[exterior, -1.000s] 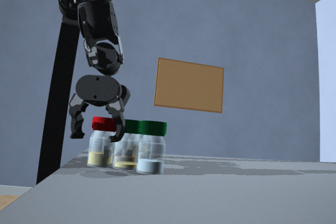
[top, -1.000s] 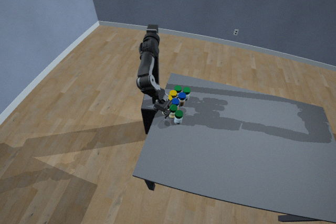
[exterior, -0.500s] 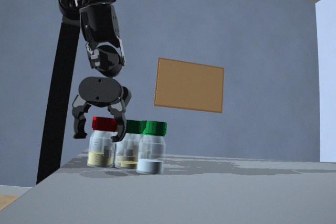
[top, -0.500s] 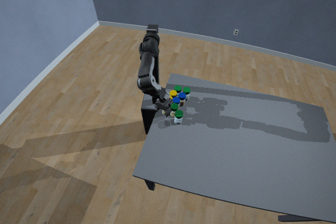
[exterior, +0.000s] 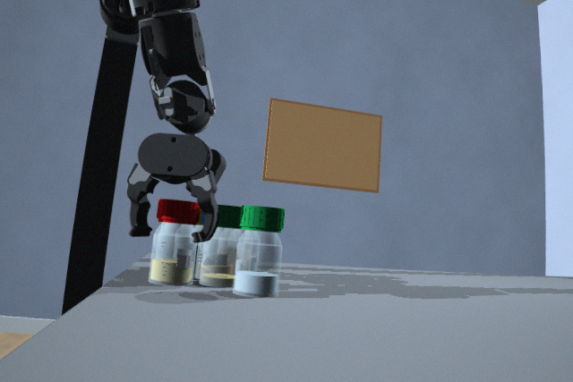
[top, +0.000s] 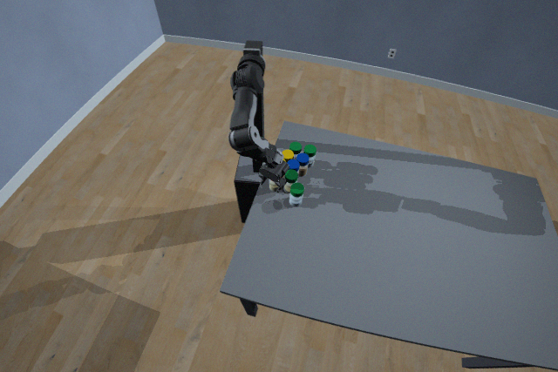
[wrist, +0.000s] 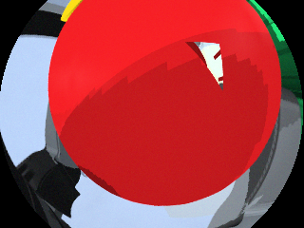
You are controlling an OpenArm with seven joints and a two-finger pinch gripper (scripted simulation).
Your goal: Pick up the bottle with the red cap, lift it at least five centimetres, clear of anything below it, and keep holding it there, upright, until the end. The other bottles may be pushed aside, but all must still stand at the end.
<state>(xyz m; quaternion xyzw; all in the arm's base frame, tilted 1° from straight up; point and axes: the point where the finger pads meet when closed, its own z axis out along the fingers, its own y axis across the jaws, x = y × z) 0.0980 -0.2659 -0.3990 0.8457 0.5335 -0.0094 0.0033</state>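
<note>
Now: the red-capped bottle 1 cm ahead of my hand, 2 cm to the left of it and 1 cm below it. Round my hand: yellow-capped bottle 2 cm ahead, 8 cm to the left, 1 cm below; green-capped bottle 8 cm ahead, 2 cm to the left, 1 cm below.
</note>
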